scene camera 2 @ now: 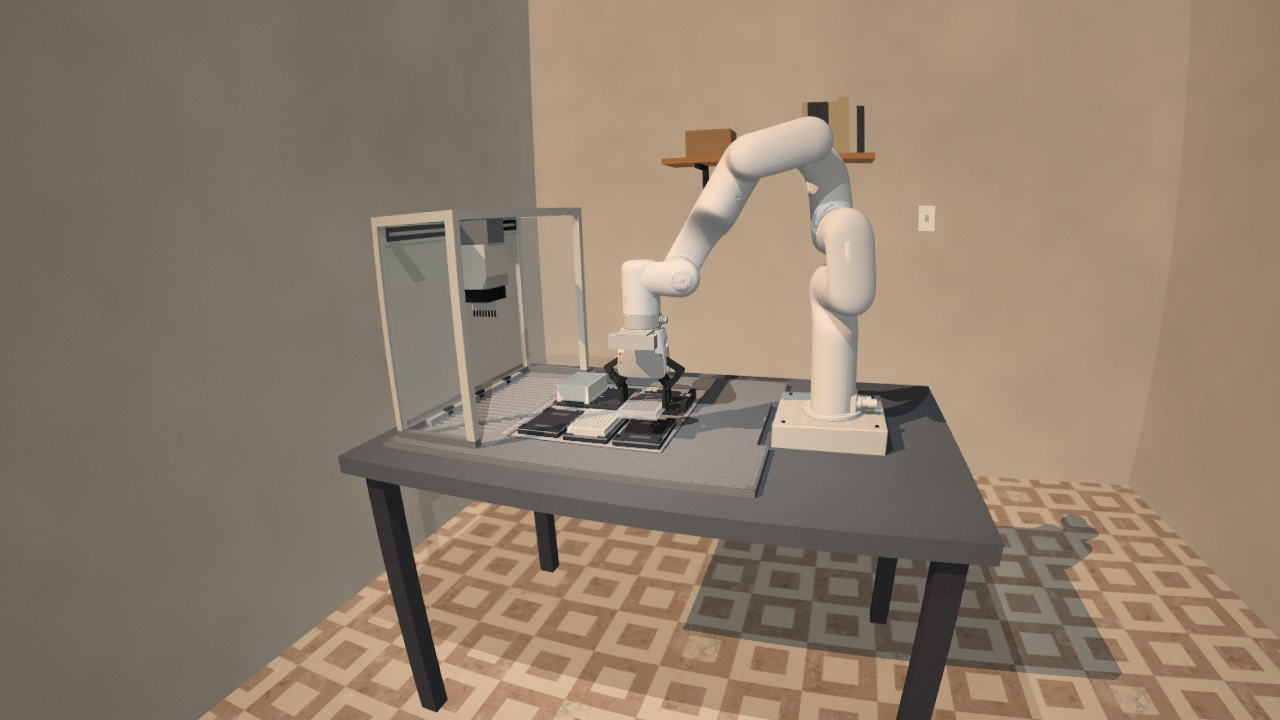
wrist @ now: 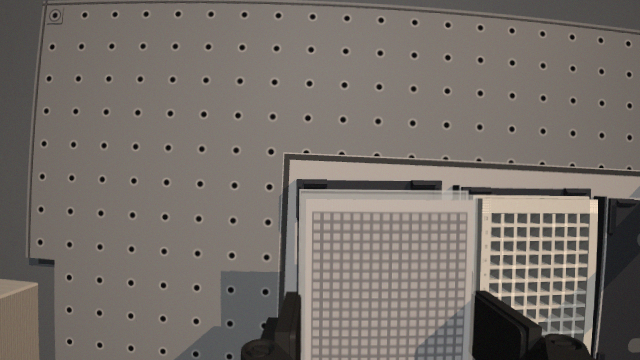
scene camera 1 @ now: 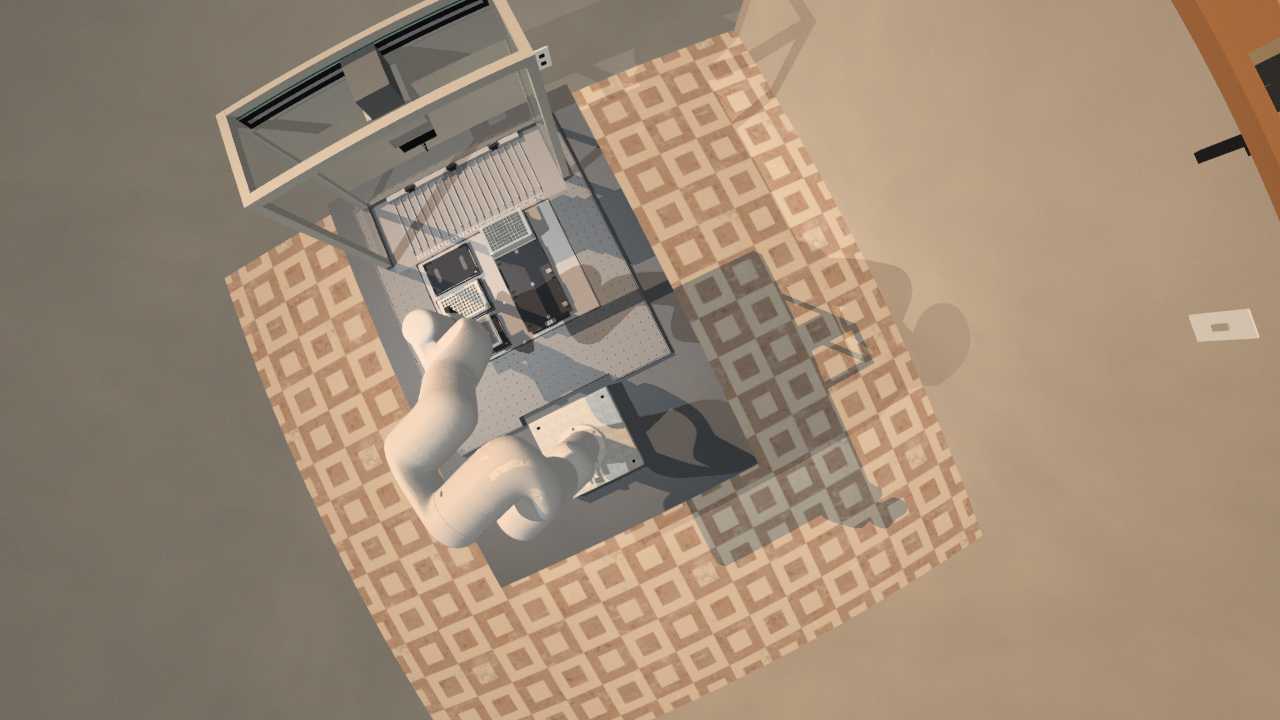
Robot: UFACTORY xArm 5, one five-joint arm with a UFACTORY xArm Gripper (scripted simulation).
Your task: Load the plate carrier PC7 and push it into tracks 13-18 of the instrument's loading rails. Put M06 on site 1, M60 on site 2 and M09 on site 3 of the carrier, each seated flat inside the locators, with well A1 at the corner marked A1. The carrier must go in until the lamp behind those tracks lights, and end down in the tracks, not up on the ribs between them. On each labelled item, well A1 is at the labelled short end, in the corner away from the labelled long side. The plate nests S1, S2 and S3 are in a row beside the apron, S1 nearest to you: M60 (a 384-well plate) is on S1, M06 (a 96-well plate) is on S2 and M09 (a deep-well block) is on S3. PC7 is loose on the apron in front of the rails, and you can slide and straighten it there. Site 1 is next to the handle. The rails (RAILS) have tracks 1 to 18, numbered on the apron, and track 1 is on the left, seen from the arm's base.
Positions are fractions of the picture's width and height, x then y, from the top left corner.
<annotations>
plate carrier PC7: scene camera 2 0.48,0.56; scene camera 1 0.41,0.38; not seen in the wrist view (out of frame)
</annotations>
